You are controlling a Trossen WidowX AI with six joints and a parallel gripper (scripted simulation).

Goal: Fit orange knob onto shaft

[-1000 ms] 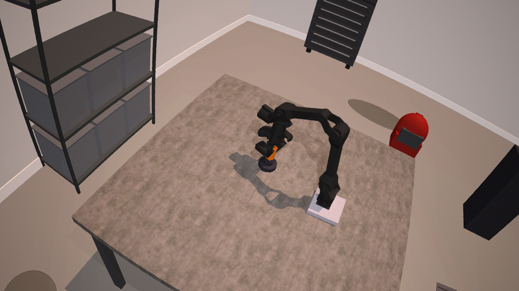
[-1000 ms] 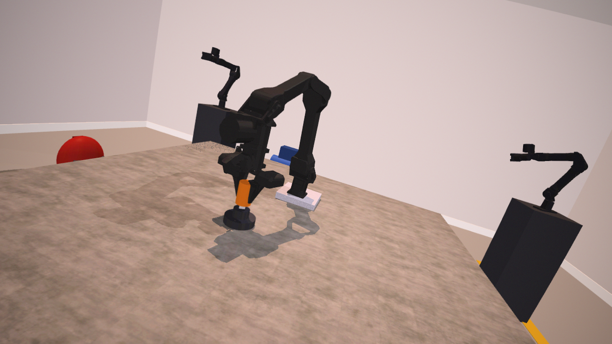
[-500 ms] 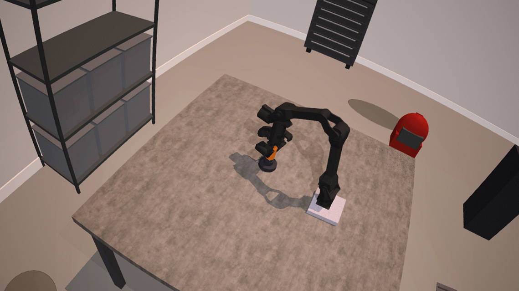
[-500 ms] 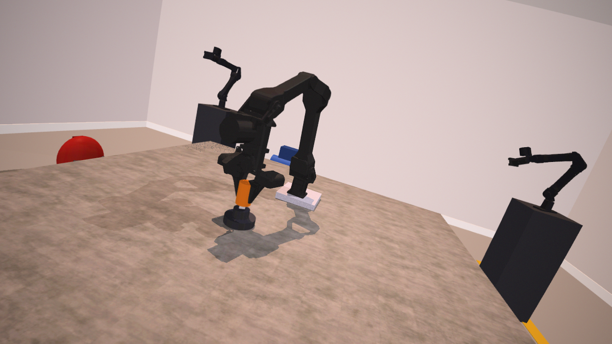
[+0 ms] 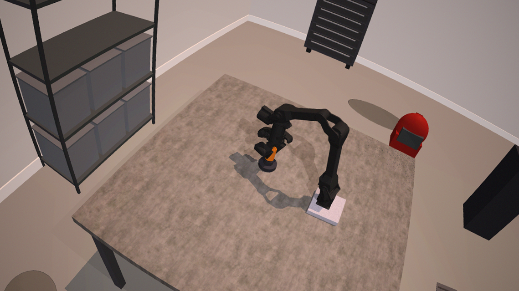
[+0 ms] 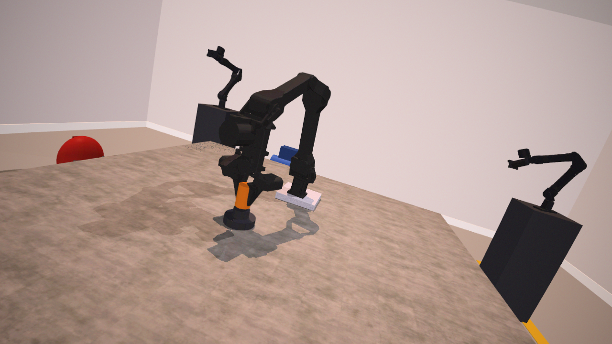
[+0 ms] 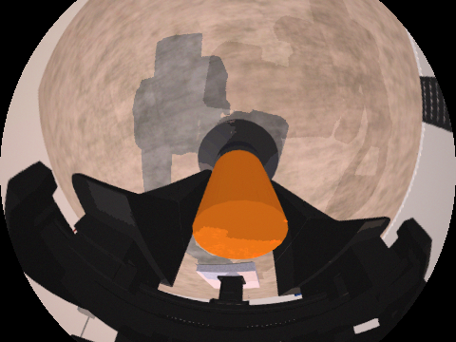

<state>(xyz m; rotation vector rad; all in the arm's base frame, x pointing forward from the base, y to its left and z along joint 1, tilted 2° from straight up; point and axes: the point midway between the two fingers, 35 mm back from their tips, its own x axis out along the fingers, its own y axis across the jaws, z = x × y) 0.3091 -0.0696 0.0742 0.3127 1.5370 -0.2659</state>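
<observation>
Right now the round pedestal is 30 mm below my gripper tip. Also, from my gripper tip: orange knob 30 mm above.
</observation>
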